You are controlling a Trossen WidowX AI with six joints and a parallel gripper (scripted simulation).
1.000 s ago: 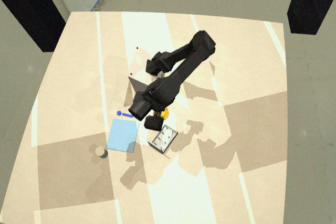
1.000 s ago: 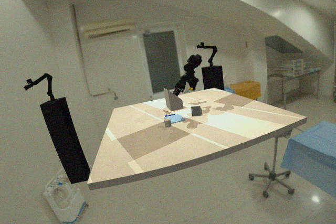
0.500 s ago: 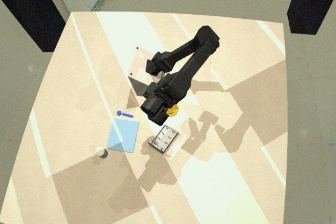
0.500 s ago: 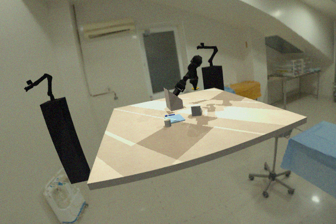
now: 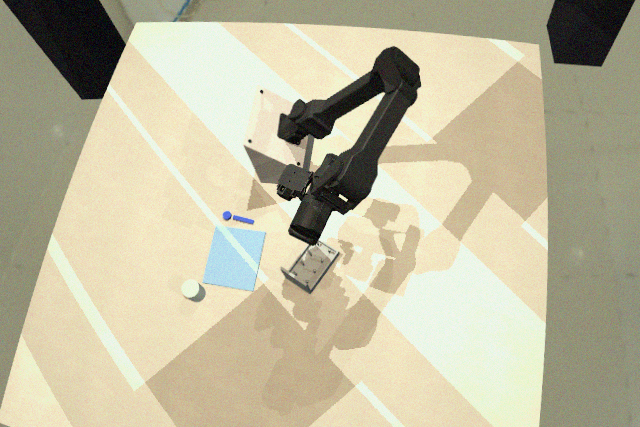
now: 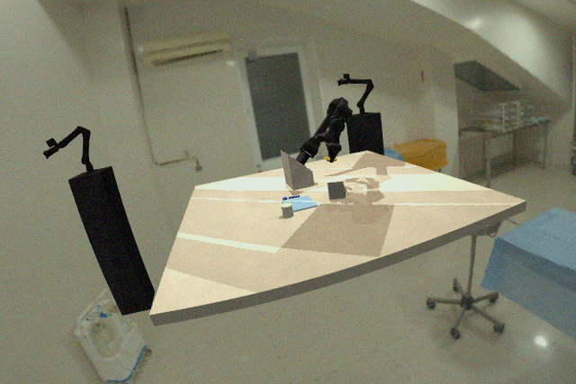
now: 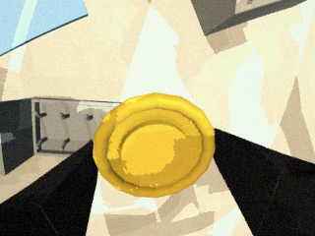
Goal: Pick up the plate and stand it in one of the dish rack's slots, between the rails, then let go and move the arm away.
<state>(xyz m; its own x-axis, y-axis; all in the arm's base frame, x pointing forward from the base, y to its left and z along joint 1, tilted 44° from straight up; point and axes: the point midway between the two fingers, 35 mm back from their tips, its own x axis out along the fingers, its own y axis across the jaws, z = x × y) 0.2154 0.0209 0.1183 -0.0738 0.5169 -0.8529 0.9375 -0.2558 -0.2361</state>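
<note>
Right now the dish rack is 80 mm ahead of my gripper tip, 20 mm to the right of it and 120 mm below it. The rest, counted from my gripper tip: blue spoon 30 mm behind, 220 mm to the right, 140 mm below; then plate 10 mm above; then light blue mat 80 mm ahead, 210 mm to the right, 140 mm below.
</note>
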